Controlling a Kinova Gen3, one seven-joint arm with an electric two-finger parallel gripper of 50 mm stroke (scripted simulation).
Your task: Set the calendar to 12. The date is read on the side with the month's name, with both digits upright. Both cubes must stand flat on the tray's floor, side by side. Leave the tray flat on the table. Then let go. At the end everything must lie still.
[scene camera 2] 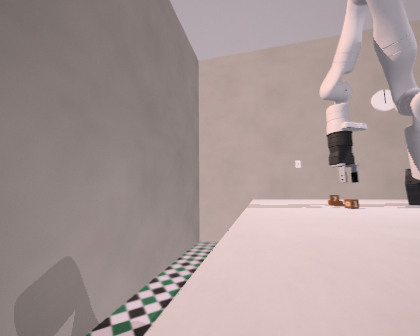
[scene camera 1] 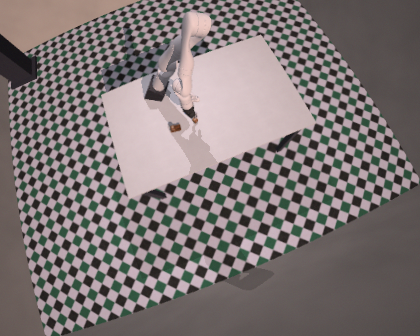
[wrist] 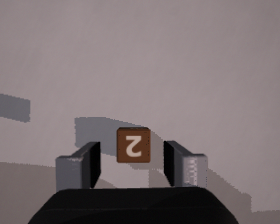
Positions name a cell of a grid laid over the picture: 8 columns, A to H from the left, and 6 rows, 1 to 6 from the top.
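Observation:
Through scene camera 2 I see my gripper (scene camera 2: G4). The wrist view shows me a brown cube (wrist: D4), and there, in that same view, I also find my gripper (wrist: D5).

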